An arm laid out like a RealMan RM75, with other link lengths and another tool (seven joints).
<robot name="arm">
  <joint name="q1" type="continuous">
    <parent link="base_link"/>
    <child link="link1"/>
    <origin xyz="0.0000 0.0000 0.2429"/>
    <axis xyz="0 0 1"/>
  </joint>
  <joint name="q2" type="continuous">
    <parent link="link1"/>
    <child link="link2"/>
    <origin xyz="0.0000 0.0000 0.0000"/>
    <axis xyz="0 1 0"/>
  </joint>
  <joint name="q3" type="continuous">
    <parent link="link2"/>
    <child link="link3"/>
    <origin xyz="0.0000 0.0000 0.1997"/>
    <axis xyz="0 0 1"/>
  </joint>
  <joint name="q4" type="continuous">
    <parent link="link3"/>
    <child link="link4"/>
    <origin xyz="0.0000 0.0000 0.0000"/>
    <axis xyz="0 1 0"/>
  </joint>
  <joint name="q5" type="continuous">
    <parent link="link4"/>
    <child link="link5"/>
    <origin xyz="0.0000 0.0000 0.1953"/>
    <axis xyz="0 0 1"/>
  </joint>
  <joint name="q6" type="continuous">
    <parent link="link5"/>
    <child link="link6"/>
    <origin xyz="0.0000 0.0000 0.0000"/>
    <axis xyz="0 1 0"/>
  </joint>
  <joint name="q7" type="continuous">
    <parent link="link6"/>
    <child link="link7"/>
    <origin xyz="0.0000 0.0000 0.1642"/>
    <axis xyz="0 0 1"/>
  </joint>
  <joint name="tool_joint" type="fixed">
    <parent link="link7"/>
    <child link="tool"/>
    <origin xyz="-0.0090 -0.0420 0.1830" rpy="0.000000 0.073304 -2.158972"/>
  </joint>
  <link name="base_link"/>
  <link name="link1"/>
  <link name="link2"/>
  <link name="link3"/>
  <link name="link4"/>
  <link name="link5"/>
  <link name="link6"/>
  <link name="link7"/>
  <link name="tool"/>
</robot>
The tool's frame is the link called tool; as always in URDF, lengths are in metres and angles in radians. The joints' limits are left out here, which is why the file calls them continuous.
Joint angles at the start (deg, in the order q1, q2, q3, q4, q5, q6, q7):
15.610, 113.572, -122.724, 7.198, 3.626, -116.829, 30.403
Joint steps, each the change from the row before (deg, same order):
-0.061, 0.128, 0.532, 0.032, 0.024, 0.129, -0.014
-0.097, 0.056, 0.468, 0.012, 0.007, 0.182, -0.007
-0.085, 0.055, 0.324, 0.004, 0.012, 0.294, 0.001
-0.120, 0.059, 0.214, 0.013, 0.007, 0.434, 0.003
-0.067, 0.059, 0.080, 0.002, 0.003, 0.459, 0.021
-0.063, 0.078, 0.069, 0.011, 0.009, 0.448, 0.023
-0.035, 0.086, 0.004, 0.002, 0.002, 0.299, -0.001
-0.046, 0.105, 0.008, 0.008, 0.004, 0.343, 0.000
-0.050, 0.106, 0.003, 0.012, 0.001, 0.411, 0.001
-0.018, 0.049, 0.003, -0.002, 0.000, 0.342, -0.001
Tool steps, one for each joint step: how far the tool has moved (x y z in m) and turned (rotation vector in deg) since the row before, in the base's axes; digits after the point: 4 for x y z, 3 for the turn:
0.0014, 0.0014, 0.0016, 0.435, 0.157, -0.407
0.0019, 0.0014, 0.0014, 0.369, 0.057, -0.442
0.0021, 0.0014, 0.0004, 0.219, -0.028, -0.462
0.0028, 0.0014, -0.0005, 0.082, -0.130, -0.573
0.0024, 0.0012, -0.0013, -0.057, -0.157, -0.482
0.0023, 0.0012, -0.0013, -0.067, -0.138, -0.474
0.0013, 0.0006, -0.0012, -0.083, -0.078, -0.282
0.0015, 0.0007, -0.0014, -0.095, -0.085, -0.336
0.0018, 0.0009, -0.0017, -0.120, -0.124, -0.395
0.0015, 0.0008, -0.0012, -0.087, -0.135, -0.295

